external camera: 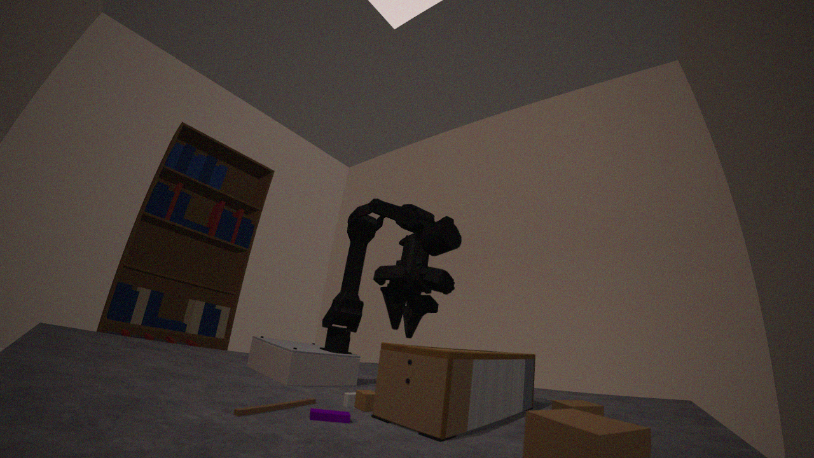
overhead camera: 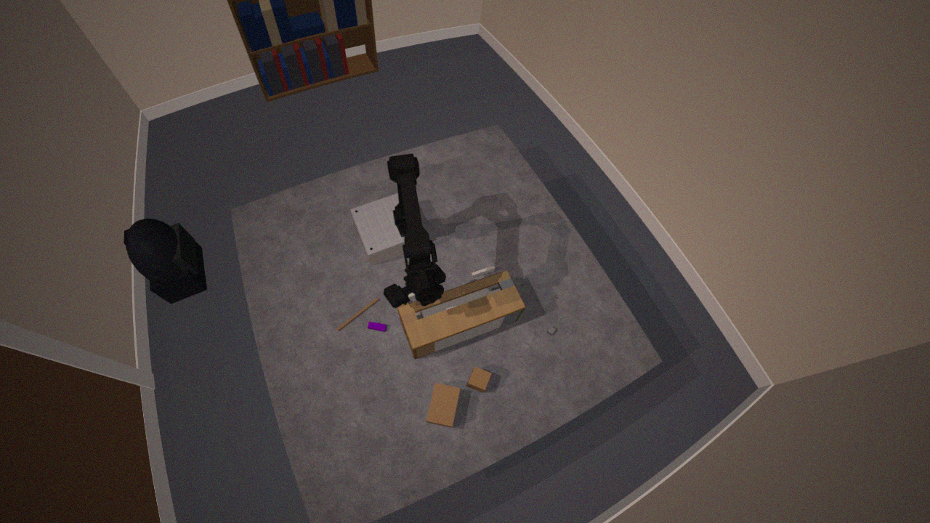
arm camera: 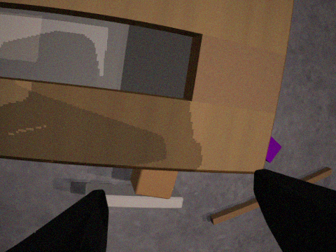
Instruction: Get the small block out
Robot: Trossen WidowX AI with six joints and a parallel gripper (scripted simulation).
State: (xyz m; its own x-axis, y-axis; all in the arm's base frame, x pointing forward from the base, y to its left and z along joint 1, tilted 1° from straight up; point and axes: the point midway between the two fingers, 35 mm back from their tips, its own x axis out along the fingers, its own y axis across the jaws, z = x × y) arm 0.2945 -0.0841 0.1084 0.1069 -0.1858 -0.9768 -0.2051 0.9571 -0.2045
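The tan block is 50 mm behind my gripper tip, 20 mm to the right of it and 130 mm below it. From my gripper tip the other things lie so: wooden box (40 mm ahead, 140 mm to the left, 90 mm below); then thin wooden stick (80 mm behind, 180 mm to the right, 150 mm below).
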